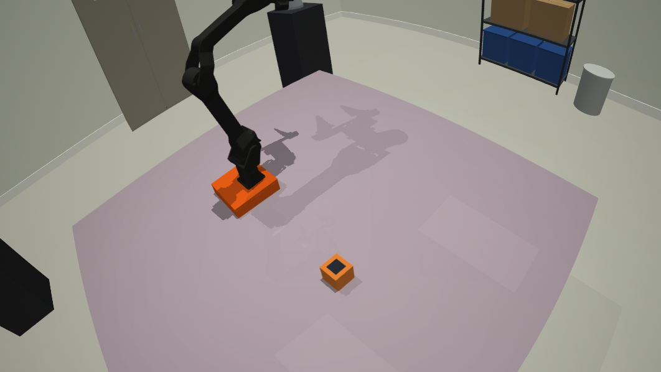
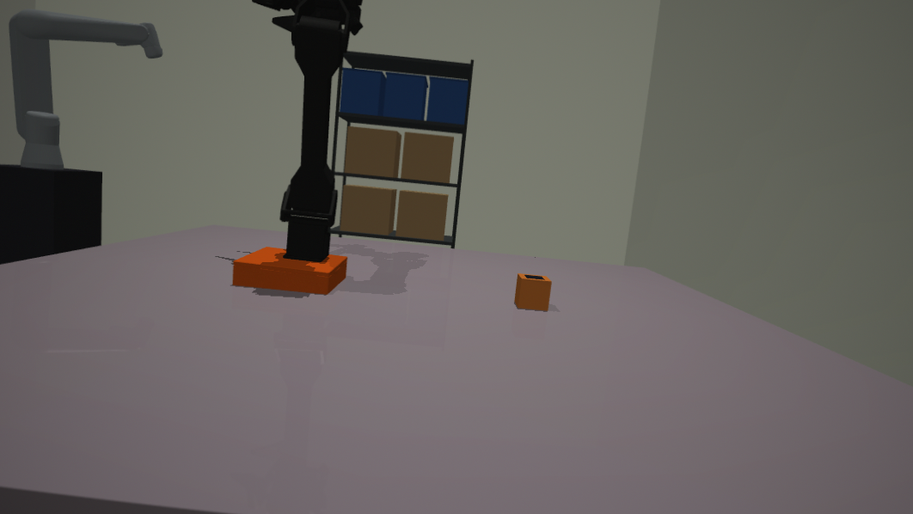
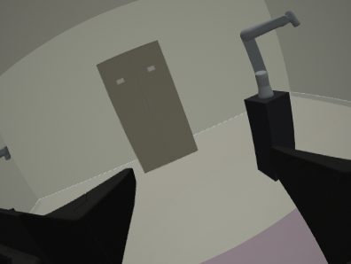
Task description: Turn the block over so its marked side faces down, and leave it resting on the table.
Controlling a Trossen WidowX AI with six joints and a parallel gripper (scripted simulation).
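Right now the orange block is 58 cm ahead of my gripper tip, 48 cm below it and 32 cm to the right of it.
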